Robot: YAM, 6 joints.
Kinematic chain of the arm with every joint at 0, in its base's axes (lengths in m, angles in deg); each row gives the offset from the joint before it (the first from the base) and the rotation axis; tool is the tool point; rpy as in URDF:
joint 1: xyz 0 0 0.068 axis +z
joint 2: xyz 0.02 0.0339 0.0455 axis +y
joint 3: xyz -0.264 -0.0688 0 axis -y
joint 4: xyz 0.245 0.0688 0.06 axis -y
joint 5: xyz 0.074 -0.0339 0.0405 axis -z
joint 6: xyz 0.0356 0 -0.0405 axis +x
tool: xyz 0 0 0 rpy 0 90 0
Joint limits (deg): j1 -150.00..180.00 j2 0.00..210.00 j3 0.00..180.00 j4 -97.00..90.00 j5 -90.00..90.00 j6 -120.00..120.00
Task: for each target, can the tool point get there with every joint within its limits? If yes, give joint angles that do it. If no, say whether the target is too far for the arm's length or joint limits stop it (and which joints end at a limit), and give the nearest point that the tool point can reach.
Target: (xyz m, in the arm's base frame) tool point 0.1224 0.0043 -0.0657
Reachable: yes | joints -13.48 167.51 47.17 -63.23 -66.92 48.60
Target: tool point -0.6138 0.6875 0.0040
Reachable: no: too far | nearest point -0.4271 0.4784 0.0380 | short by 0.282 m
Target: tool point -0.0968 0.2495 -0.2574
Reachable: yes | joints 117.63 188.89 72.47 52.11 57.32 63.08
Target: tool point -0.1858 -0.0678 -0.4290
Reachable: no: joint limits stop it (at a limit: joint 1, joint 2) | nearest point -0.1813 -0.0898 -0.3749 | short by 0.059 m
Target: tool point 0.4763 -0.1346 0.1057
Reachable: yes | joints -11.87 137.43 86.59 27.11 71.48 46.16
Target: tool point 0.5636 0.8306 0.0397
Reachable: no: too far | nearest point 0.3616 0.5330 0.0667 | short by 0.361 m
